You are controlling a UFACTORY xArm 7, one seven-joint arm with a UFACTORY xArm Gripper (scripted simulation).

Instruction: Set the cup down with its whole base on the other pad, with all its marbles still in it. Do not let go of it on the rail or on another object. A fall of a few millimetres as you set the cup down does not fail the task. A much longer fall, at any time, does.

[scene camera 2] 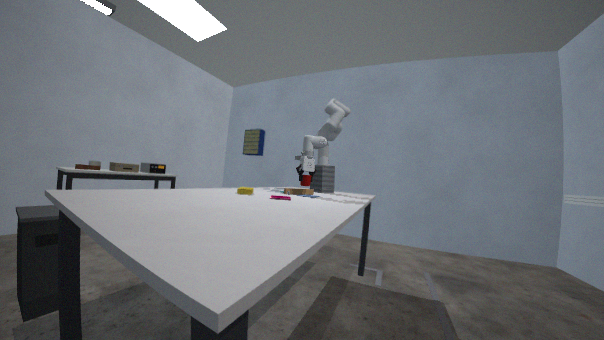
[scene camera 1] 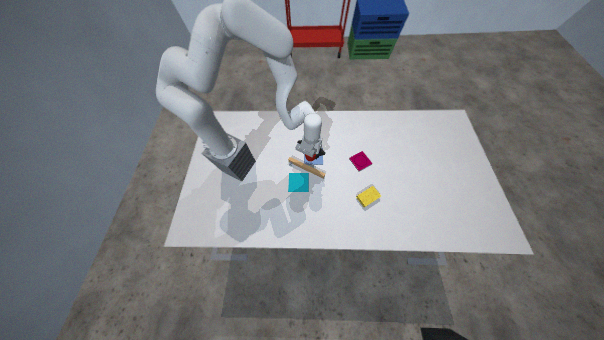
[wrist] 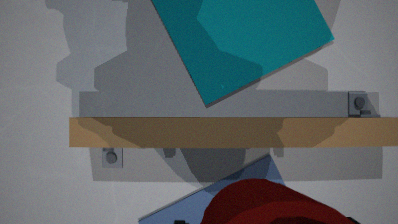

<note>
In view: a wooden rail point(wrist: 104, 132).
</note>
